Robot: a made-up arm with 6 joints.
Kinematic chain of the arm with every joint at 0, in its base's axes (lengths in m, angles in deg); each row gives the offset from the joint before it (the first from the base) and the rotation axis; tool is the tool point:
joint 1: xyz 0 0 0.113 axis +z
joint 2: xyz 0 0.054 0 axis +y
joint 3: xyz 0 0 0.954 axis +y
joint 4: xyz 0 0 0.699 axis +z
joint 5: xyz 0 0 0 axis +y
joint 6: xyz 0 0 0.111 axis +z
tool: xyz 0 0 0
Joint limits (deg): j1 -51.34..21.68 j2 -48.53..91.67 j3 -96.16..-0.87 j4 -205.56..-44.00 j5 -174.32..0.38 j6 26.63..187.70
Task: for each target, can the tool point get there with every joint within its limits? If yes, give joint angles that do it. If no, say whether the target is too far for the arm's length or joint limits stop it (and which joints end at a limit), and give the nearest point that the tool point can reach.
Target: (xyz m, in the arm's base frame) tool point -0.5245 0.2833 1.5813
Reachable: yes | joints -16.72 -19.51 -10.09 -127.24 -131.23 61.32
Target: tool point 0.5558 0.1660 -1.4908
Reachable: no: joint limits stop it (at a limit: joint 2, joint 3) | nearest point 1.5241 0.4552 -0.0161 | short by 1.788 m
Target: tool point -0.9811 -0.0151 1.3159
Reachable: yes | joints 8.15 -23.74 -43.94 -139.18 -104.97 55.84
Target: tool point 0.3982 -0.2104 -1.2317
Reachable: no: joint limits stop it (at a limit: joint 2, joint 3) | nearest point 1.3954 -0.7373 -0.0062 | short by 1.665 m
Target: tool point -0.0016 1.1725 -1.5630
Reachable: no: too far | nearest point -0.6134 0.9408 0.0778 | short by 1.766 m
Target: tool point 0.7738 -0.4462 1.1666
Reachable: yes | joints -39.61 71.70 -74.46 -96.70 -60.09 100.67
